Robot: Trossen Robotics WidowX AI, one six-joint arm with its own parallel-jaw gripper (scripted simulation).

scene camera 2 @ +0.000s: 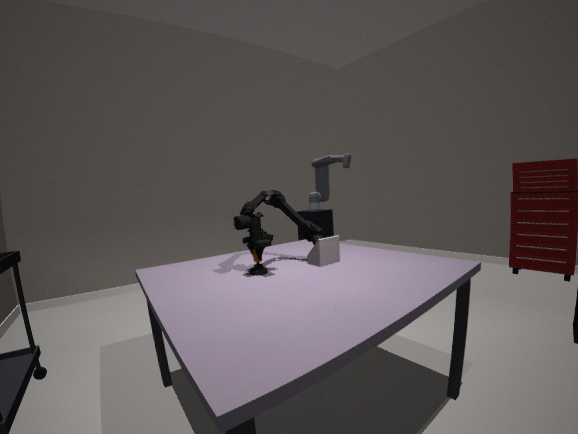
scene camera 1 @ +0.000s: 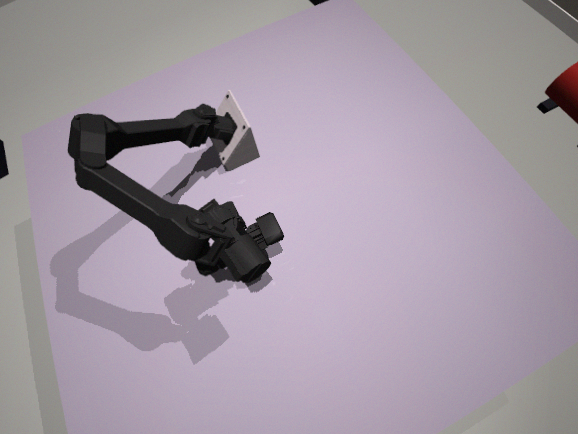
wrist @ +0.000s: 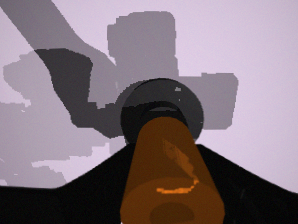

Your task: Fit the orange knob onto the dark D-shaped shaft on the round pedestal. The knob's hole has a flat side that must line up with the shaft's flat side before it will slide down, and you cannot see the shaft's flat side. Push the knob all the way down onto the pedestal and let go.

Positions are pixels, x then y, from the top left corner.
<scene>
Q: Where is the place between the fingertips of my gripper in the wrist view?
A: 164, 149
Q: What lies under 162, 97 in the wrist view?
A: A dark round pedestal.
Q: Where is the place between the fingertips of my gripper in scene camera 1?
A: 246, 253
</scene>
